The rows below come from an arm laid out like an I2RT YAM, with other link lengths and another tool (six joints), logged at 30 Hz.
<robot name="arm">
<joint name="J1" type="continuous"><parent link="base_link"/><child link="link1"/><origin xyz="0.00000 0.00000 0.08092"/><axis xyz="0 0 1"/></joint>
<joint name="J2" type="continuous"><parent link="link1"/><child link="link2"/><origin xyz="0.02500 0.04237 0.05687" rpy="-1.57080 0.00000 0.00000"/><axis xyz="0 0 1"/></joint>
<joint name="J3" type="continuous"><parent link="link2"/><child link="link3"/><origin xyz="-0.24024 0.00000 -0.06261" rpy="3.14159 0.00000 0.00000"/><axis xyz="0 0 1"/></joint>
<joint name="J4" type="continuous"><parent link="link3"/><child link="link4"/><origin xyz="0.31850 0.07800 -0.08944"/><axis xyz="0 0 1"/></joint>
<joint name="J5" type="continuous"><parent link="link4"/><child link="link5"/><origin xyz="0.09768 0.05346 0.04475" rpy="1.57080 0.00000 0.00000"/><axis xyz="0 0 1"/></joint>
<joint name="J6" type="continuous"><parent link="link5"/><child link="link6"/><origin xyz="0.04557 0.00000 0.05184" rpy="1.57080 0.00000 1.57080"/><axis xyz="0 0 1"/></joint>
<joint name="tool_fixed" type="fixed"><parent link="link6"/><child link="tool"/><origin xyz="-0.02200 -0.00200 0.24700" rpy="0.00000 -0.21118 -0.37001"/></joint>
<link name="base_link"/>
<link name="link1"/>
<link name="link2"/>
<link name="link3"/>
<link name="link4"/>
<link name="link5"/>
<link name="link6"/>
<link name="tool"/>
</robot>
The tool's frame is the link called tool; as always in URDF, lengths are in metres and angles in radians. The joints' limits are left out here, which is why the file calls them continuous.
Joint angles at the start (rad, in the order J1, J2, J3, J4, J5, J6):
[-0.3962 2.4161 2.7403 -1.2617 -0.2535 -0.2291]
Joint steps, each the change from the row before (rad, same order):
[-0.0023 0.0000 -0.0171 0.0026 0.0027 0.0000]
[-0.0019 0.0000 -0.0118 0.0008 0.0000 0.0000]
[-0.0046 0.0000 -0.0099 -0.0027 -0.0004 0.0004]
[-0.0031 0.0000 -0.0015 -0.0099 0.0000 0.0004]
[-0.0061 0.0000 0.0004 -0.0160 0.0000 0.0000]
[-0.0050 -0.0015 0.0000 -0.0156 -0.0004 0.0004]
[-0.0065 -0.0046 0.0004 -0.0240 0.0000 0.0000]
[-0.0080 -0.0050 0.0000 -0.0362 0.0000 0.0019]
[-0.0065 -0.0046 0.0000 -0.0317 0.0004 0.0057]
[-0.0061 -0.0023 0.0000 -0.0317 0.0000 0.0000]
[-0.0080 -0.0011 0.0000 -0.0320 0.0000 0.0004]
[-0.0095 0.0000 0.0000 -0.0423 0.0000 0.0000]
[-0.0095 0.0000 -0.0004 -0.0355 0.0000 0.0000]
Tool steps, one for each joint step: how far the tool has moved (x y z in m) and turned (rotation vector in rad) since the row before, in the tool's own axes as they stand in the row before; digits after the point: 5 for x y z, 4 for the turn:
[0.00101 0.00681 0.00506 -0.0121 -0.0043 0.0081]
[0.00022 0.00479 0.00353 -0.0080 -0.0049 0.0060]
[0.00116 0.00592 0.00239 -0.0088 -0.0045 0.0093]
[-0.00037 0.00458 0.00018 -0.0082 -0.0044 0.0076]
[0.00025 0.00667 -0.00093 -0.0112 -0.0050 0.0114]
[-0.00049 0.00571 -0.00136 -0.0098 -0.0052 0.0103]
[-0.00142 0.00755 -0.00322 -0.0135 -0.0068 0.0132]
[-0.00327 0.01172 -0.00320 -0.0218 -0.0127 0.0214]
[-0.00309 0.01007 -0.00278 -0.0182 -0.0110 0.0223]
[-0.00335 0.01077 -0.00143 -0.0209 -0.0128 0.0174]
[-0.00237 0.01170 -0.00120 -0.0215 -0.0129 0.0201]
[-0.00375 0.01554 -0.00064 -0.0295 -0.0185 0.0258]
[-0.00243 0.01347 -0.00070 -0.0246 -0.0154 0.0232]

